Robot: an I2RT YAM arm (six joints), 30 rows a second.
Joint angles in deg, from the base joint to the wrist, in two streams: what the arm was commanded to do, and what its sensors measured. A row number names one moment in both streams.
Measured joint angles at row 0: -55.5 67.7 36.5 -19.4 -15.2 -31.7
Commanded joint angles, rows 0 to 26: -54.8 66.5 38.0 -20.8 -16.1 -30.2; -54.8 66.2 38.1 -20.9 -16.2 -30.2; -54.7 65.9 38.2 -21.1 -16.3 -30.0; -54.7 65.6 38.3 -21.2 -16.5 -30.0; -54.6 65.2 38.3 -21.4 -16.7 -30.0; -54.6 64.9 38.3 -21.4 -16.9 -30.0; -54.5 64.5 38.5 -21.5 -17.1 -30.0; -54.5 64.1 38.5 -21.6 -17.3 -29.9; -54.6 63.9 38.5 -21.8 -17.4 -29.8; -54.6 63.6 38.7 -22.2 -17.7 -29.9; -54.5 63.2 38.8 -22.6 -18.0 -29.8; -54.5 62.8 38.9 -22.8 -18.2 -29.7; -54.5 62.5 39.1 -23.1 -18.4 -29.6; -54.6 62.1 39.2 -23.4 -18.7 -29.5; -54.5 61.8 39.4 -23.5 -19.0 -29.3; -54.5 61.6 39.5 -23.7 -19.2 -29.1; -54.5 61.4 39.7 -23.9 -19.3 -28.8; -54.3 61.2 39.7 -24.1 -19.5 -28.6; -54.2 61.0 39.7 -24.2 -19.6 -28.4; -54.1 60.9 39.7 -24.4 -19.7 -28.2; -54.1 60.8 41.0 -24.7 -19.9 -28.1; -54.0 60.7 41.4 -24.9 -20.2 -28.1; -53.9 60.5 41.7 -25.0 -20.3 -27.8; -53.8 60.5 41.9 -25.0 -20.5 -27.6; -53.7 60.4 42.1 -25.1 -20.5 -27.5; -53.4 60.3 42.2 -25.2 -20.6 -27.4; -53.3 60.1 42.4 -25.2 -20.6 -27.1
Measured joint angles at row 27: -54.0 61.0 41.0 -23.5 -19.3 -28.4
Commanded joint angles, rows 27 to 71: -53.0 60.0 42.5 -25.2 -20.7 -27.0; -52.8 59.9 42.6 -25.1 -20.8 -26.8; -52.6 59.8 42.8 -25.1 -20.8 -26.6; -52.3 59.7 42.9 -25.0 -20.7 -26.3; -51.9 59.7 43.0 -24.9 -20.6 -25.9; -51.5 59.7 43.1 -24.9 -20.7 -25.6; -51.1 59.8 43.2 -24.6 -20.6 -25.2; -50.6 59.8 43.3 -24.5 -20.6 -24.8; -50.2 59.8 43.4 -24.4 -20.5 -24.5; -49.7 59.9 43.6 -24.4 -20.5 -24.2; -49.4 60.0 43.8 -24.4 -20.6 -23.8; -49.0 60.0 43.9 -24.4 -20.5 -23.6; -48.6 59.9 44.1 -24.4 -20.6 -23.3; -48.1 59.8 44.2 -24.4 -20.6 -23.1; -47.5 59.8 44.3 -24.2 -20.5 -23.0; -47.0 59.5 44.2 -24.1 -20.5 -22.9; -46.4 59.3 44.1 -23.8 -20.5 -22.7; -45.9 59.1 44.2 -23.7 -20.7 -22.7; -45.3 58.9 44.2 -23.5 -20.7 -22.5; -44.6 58.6 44.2 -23.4 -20.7 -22.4; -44.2 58.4 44.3 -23.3 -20.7 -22.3; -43.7 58.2 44.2 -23.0 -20.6 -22.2; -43.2 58.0 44.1 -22.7 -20.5 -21.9; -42.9 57.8 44.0 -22.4 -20.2 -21.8; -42.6 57.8 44.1 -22.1 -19.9 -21.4; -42.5 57.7 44.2 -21.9 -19.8 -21.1; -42.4 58.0 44.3 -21.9 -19.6 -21.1; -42.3 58.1 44.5 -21.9 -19.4 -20.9; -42.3 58.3 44.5 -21.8 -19.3 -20.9; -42.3 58.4 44.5 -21.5 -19.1 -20.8; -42.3 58.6 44.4 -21.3 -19.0 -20.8; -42.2 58.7 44.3 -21.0 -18.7 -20.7; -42.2 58.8 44.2 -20.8 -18.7 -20.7; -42.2 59.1 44.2 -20.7 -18.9 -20.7; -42.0 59.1 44.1 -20.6 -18.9 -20.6; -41.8 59.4 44.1 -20.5 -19.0 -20.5; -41.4 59.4 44.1 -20.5 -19.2 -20.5; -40.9 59.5 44.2 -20.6 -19.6 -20.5; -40.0 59.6 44.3 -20.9 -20.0 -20.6; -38.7 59.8 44.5 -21.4 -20.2 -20.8; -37.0 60.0 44.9 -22.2 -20.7 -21.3; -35.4 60.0 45.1 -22.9 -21.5 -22.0; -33.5 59.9 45.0 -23.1 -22.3 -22.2; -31.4 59.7 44.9 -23.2 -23.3 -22.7; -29.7 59.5 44.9 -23.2 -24.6 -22.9
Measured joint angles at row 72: -33.5 59.8 43.6 -21.7 -20.8 -21.8
